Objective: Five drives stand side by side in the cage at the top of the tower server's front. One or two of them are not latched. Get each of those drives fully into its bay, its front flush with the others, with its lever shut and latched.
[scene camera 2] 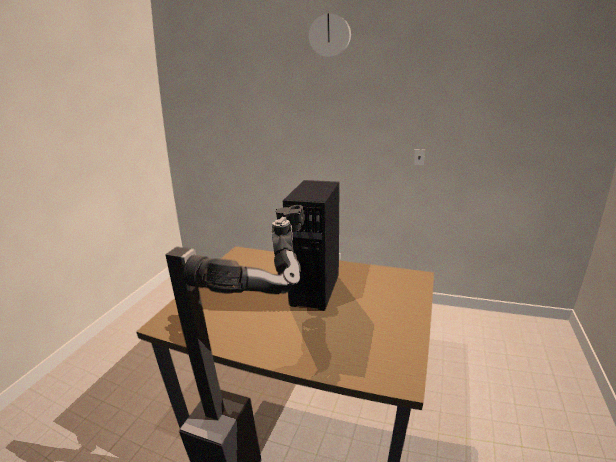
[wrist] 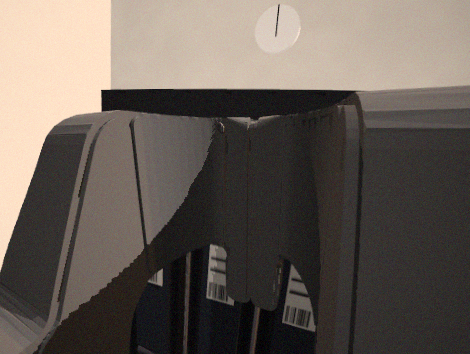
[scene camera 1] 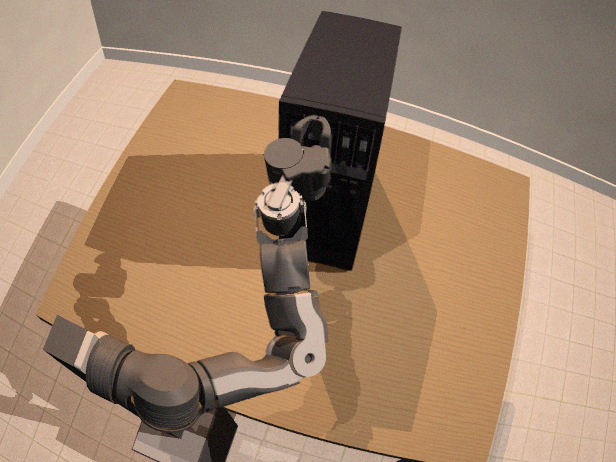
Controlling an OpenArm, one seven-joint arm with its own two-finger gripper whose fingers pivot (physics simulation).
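The black tower server stands upright. My gripper is shut and empty, its fingers pressed together at the cage front. In the wrist view, parts of three dark blue drives show below and between the fingers: a left drive, a middle drive and a right drive. Their white labels face forward. In scene camera 1, the two rightmost drives stand side by side. The gripper hides the upper ends of the drives near it; their latches cannot be judged.
The tower stands on a wooden table. The arm reaches in from the front left, in front of the tower's left side. A grey wall rises behind the tower.
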